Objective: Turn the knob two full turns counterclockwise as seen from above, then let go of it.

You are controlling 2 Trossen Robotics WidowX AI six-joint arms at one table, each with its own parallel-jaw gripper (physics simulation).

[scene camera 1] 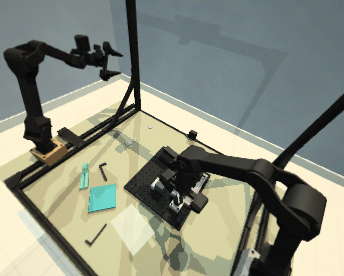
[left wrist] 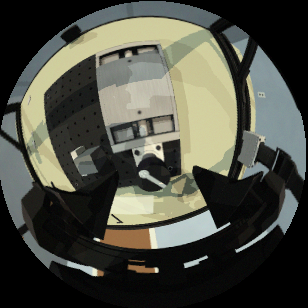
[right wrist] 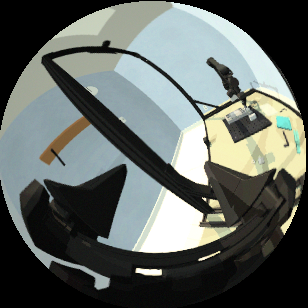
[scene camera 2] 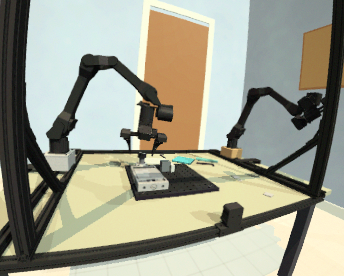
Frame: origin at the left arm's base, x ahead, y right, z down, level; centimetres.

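Seen in the pictures: left gripper, between the fingertips: (scene camera 1: 179, 199) (left wrist: 155, 171) (right wrist: 242, 102) (scene camera 2: 141, 155); right gripper, between the fingertips: (scene camera 1: 122, 64) (right wrist: 166, 166) (scene camera 2: 316, 112); left arm's base, origin of its link: (scene camera 1: 261, 275) (left wrist: 259, 151) (scene camera 2: 58, 152); right arm's base, origin of its link: (scene camera 1: 46, 147) (scene camera 2: 231, 147).
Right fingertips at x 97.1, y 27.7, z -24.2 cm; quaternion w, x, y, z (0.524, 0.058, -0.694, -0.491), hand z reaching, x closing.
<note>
Offsets run from my right fingertips to a thing's top centre. "pt": to the spot under its first point. Level surfaces: height alone.
The black round knob {dx -63.5, dy -26.8, dz +23.5 cm} (scene camera 2: 142, 157) (left wrist: 154, 164) with a pale pointer bar stands upright at one end of the silver stage {dx -62.4, dy -15.8, dz +28.2 cm} (scene camera 2: 151, 176) (left wrist: 132, 95). In the left wrist view the bar slants down to the right. The stage sits on the black perforated board {dz +31.1 cm} (scene camera 1: 144, 187) (scene camera 2: 200, 185) (left wrist: 70, 120). My left gripper (scene camera 2: 142, 151) (left wrist: 155, 171) points down over the knob, fingers wide open and apart from it, one to each side. In scene camera 1 the left arm partly hides the knob. My right gripper (scene camera 1: 120, 64) (right wrist: 166, 166) is open and empty, raised high, far from the board.
A grey block {pt dx -52.4, dy -26.9, dz +26.6 cm} (scene camera 1: 157, 184) (scene camera 2: 165, 165) (left wrist: 90, 160) stands on the board near the knob. A teal square {pt dx -38.3, dy -45.3, dz +31.4 cm} (scene camera 1: 102, 198), teal pliers {dx -23.0, dy -44.4, dz +31.1 cm} (scene camera 1: 84, 177), two black hex keys {dx -27.9, dy -36.8, dz +31.5 cm} (scene camera 1: 103, 171) {dx -47.2, dy -53.9, dz +31.7 cm} (scene camera 1: 95, 236) and a white sheet {dx -55.8, dy -44.2, dz +31.8 cm} (scene camera 1: 132, 230) lie beside the board.
</note>
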